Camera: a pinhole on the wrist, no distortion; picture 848 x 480 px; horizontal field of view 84.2 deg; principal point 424.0 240.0 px. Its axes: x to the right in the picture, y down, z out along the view. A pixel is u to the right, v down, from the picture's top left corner.
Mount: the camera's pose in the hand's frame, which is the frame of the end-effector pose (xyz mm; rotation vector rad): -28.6 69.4 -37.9 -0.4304 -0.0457 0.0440
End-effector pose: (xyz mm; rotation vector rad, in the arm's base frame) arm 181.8 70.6 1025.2 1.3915 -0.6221 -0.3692
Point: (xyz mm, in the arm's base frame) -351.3 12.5 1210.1
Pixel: 122.2 225.2
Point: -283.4 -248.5 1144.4
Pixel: 335.0 77.1
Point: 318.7 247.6 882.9
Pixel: behind the camera
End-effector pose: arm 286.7 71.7 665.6 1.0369 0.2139 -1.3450
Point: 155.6 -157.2 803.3
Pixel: outside the picture
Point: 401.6 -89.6 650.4
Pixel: outside the picture
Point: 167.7 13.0 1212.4
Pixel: 108.9 158.1
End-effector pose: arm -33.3 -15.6 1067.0 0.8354 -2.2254 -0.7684
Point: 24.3 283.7 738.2
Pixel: outside the picture
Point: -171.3 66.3 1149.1
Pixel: 742.1 350.9
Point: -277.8 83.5 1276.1
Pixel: outside the picture
